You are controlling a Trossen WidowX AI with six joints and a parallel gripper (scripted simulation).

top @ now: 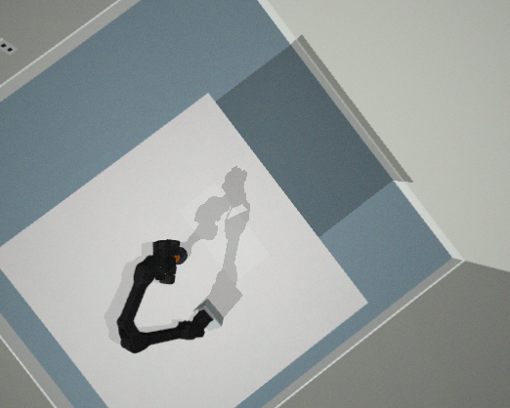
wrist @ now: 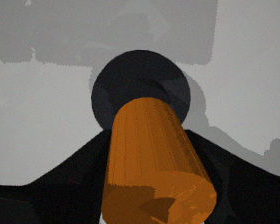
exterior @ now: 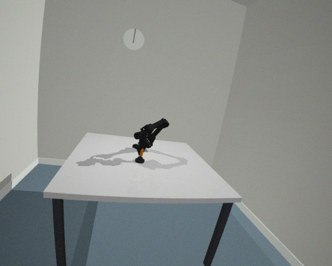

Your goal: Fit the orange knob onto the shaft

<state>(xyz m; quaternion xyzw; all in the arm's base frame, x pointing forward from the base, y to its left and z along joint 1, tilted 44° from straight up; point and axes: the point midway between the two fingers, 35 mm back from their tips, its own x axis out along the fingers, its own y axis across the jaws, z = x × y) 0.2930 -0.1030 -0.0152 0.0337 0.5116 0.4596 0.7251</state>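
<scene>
Right now the pedestal is 40 mm below my gripper tip. Also, from my gripper tip: orange knob 20 mm above.
</scene>
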